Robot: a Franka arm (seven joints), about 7 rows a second.
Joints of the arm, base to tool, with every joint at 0 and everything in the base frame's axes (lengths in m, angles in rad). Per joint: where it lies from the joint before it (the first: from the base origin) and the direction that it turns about. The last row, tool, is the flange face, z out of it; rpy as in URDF.
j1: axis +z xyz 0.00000 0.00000 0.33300
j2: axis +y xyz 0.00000 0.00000 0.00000
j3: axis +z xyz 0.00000 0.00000 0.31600
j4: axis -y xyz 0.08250 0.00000 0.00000
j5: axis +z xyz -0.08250 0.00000 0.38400
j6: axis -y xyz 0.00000 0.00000 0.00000
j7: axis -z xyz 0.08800 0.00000 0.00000
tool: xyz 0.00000 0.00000 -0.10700 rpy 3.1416 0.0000 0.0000
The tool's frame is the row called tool.
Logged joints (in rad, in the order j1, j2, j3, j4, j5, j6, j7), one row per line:
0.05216 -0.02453 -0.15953 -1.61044 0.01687 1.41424 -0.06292
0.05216 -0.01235 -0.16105 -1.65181 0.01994 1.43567 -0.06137
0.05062 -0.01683 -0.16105 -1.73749 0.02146 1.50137 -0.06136
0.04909 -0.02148 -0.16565 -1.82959 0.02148 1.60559 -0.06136
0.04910 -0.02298 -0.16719 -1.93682 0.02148 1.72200 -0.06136
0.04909 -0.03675 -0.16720 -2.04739 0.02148 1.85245 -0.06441
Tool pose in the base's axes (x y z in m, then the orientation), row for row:
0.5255 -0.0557 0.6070 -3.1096 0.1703 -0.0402
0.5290 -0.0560 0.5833 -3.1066 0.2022 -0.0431
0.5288 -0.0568 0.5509 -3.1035 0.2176 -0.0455
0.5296 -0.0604 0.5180 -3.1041 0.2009 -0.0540
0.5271 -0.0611 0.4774 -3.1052 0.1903 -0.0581
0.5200 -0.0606 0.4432 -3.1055 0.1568 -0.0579
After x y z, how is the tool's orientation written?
As angles about the fixed x, y, z axes (roll, pitch, yaw), in radians.
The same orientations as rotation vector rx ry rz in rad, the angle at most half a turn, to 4 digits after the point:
-3.0944 0.0664 0.2631
-3.0859 0.0720 0.3119
-3.0797 0.0765 0.3351
-3.0821 0.0891 0.3091
-3.0845 0.0950 0.2928
-3.0903 0.0939 0.2412

